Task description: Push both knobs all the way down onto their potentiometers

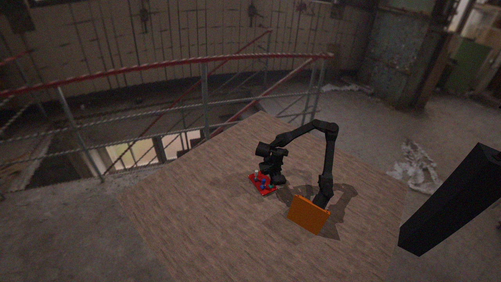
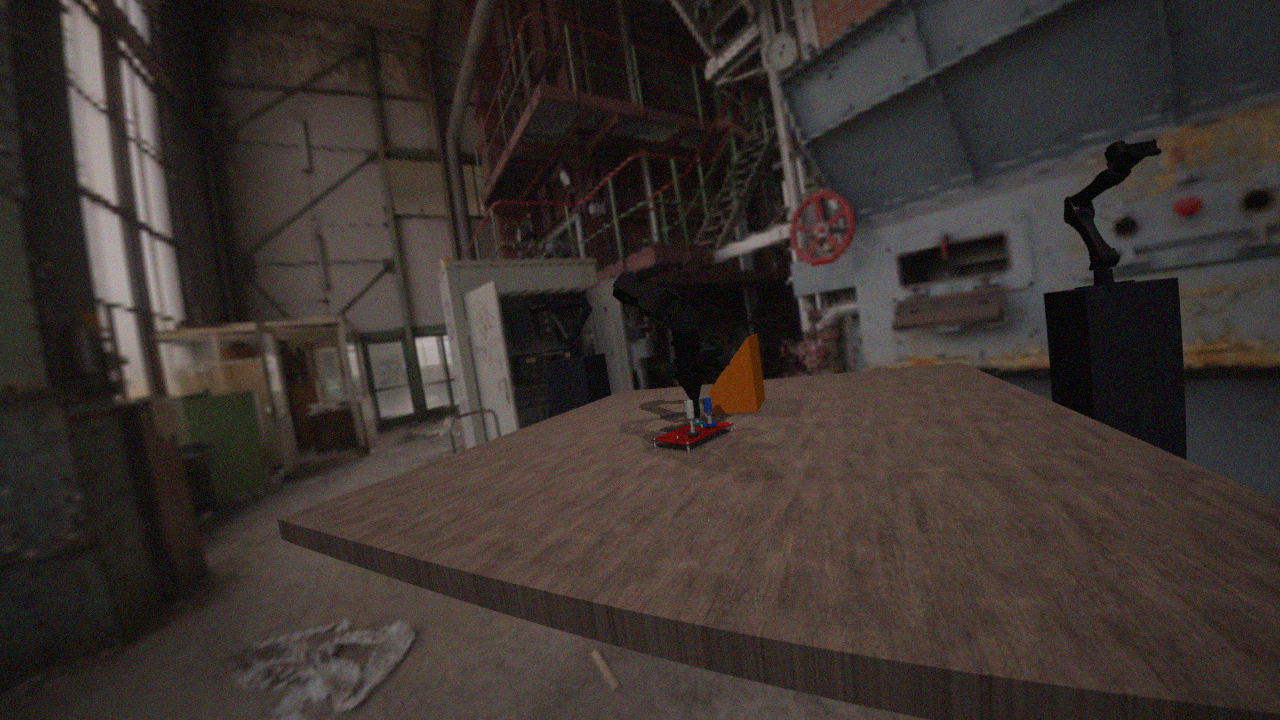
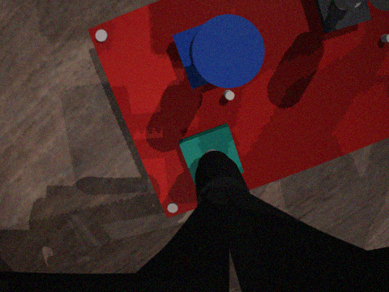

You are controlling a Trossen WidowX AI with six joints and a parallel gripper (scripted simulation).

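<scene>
The black knob is 2 cm below my gripper tip. From my gripper tip the other things lie so: pale knob: 9 cm ahead, 1 cm to the left, 1 cm above; green potentiometer: 3 cm below.
</scene>
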